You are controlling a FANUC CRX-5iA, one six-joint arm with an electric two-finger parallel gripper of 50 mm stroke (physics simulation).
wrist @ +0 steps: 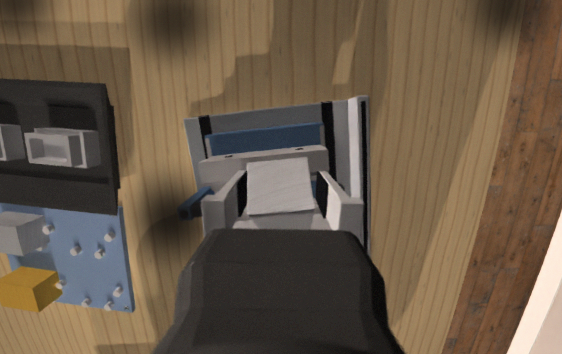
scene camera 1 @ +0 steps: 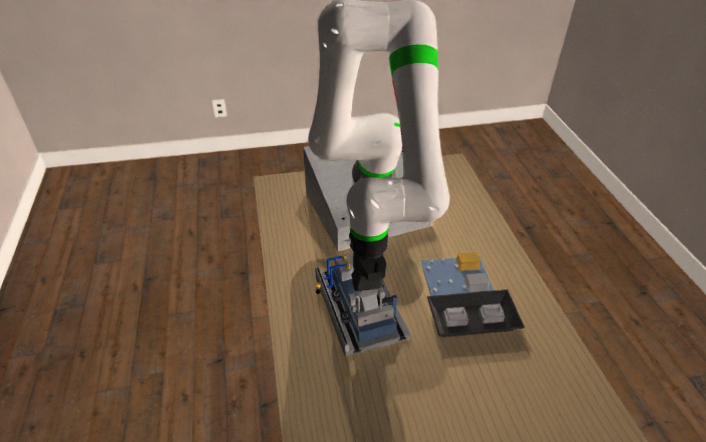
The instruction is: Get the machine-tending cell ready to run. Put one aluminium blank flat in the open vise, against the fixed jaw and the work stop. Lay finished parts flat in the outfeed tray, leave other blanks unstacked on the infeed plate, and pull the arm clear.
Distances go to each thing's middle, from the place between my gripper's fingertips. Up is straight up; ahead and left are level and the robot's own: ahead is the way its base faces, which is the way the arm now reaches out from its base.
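Dark outfeed tray (scene camera 1: 473,301), counted from my hand: 2 cm behind, 30 cm to the left, 8 cm below. Relative to the slotted rail (wrist: 358,107), my hand is 6 cm past it, 10 cm to the left of it and 7 cm above it. Going by their middles, the slotted rail is the nearest to my hand of the things named here.
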